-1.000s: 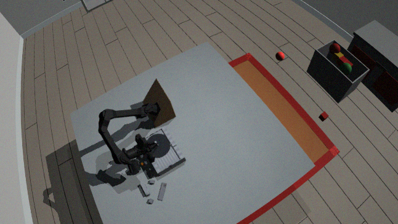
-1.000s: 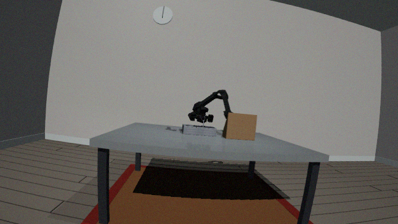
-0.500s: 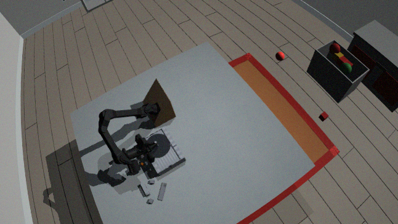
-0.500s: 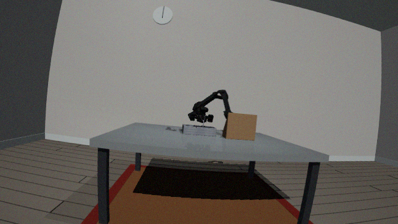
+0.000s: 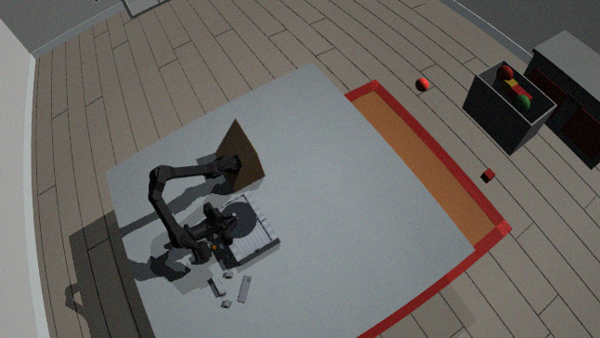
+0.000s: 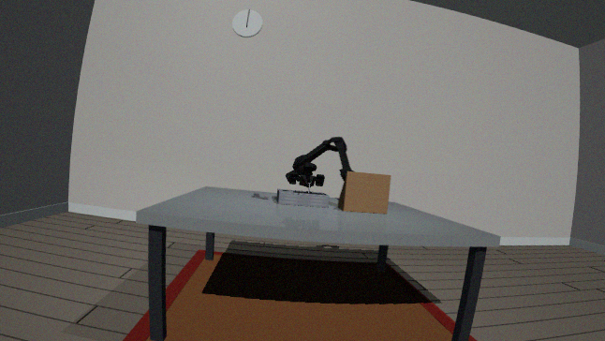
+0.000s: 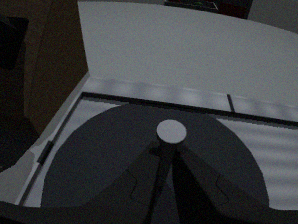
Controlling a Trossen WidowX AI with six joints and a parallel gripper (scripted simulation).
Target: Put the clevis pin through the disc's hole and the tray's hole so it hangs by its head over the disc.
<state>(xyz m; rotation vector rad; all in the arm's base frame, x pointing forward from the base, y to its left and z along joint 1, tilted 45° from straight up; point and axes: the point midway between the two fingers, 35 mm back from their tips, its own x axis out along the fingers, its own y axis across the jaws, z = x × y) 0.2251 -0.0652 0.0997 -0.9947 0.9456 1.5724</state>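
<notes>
Now: gripper tip 10 mm above the steel clevis pin. Round my gripper tip: dark aluminium disc (30 mm below); rimmed steel tray (50 mm below, 30 mm ahead, 10 mm to the left).
</notes>
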